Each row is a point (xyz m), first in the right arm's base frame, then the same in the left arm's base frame.
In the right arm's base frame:
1: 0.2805 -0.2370 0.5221
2: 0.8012 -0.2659 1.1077
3: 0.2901 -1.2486 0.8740
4: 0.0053 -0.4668 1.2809
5: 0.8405 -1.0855 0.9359
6: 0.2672 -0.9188 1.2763
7: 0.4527 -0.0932 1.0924
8: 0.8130 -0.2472 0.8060
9: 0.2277 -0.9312 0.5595
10: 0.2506 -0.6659 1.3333
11: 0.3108 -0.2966 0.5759
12: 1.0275 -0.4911 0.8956
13: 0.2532 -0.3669 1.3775
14: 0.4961 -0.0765 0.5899
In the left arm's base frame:
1: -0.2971 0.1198 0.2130
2: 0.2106 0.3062 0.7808
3: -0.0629 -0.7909 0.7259
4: -0.5211 -0.0365 1.0065
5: 0.4357 -0.5005 0.7450
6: -0.1639 -0.4125 1.0691
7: -0.1677 0.3913 0.7470
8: 0.2210 0.2766 0.4799
9: -0.1921 -0.5524 0.3654
10: -0.2378 -0.1639 1.0842
11: -0.2547 0.0783 0.2750
12: 0.4841 0.1055 0.6024
13: -0.3032 0.1311 1.0785
14: -0.1240 0.3335 0.2475

